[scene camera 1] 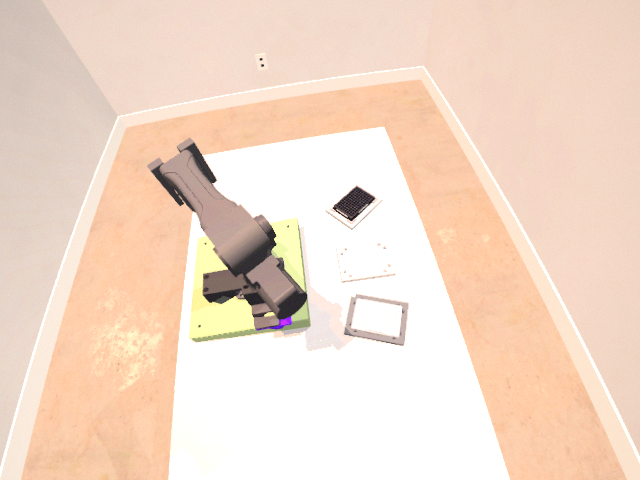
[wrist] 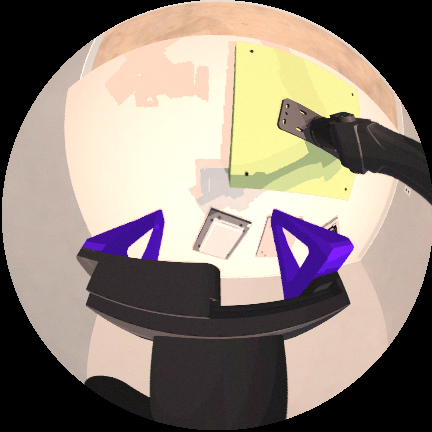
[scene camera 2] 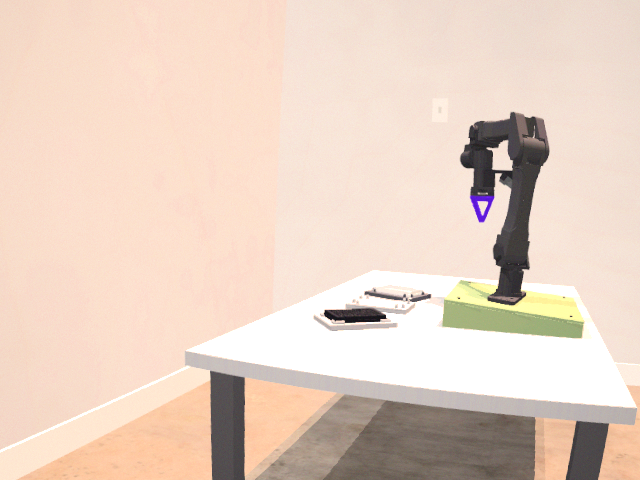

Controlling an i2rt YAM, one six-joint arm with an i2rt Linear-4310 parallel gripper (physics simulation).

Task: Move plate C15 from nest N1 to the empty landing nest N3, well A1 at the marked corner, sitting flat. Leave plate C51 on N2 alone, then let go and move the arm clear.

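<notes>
A white plate [scene camera 1: 377, 317] [scene camera 2: 398, 290] [wrist: 218, 237] sits in a dark grey nest [scene camera 1: 350, 316] [scene camera 2: 421, 297]. A black plate [scene camera 1: 354, 202] [scene camera 2: 355, 314] sits on a light nest [scene camera 1: 352, 223] [scene camera 2: 356, 326]; a finger hides much of them in the wrist view. Between these stands the empty white nest [scene camera 1: 366, 262] [scene camera 2: 379, 305] [wrist: 266, 240], with small corner posts. No labels or A1 marks are readable, so I cannot tell which plate is C15. My gripper [scene camera 1: 281, 322] [scene camera 2: 481, 220] [wrist: 217, 214] is open and empty, pointing down, high above the table and apart from both plates.
The arm stands on a yellow-green base block [scene camera 1: 217, 320] [scene camera 2: 511, 320] [wrist: 260, 110], beside the three nests on the white table [scene camera 1: 310, 413] [scene camera 2: 413, 361] [wrist: 140, 150]. Walls stand beyond the table.
</notes>
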